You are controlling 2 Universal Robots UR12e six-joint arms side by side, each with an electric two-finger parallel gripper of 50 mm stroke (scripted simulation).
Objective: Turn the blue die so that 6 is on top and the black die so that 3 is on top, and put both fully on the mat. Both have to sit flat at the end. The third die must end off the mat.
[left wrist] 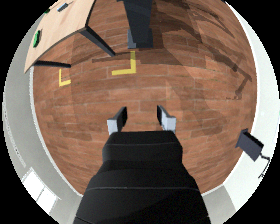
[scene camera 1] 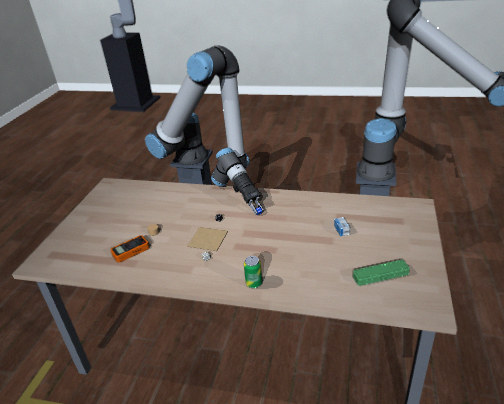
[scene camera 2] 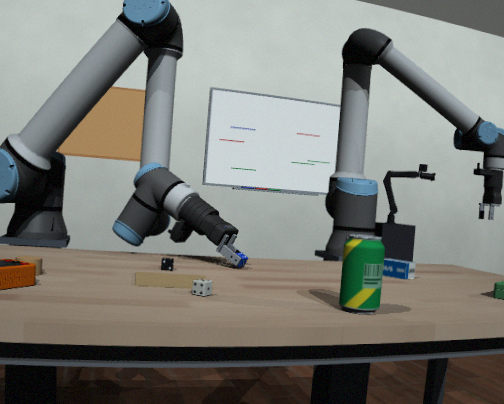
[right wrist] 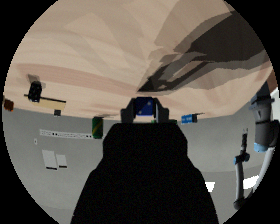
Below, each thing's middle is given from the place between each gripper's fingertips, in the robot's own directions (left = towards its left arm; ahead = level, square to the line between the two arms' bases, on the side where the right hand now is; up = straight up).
Labels:
I see the tan mat [scene camera 2: 147, 279] 230 mm ahead of my right hand [scene camera 2: 242, 261], 170 mm to the right of it and 20 mm below it.

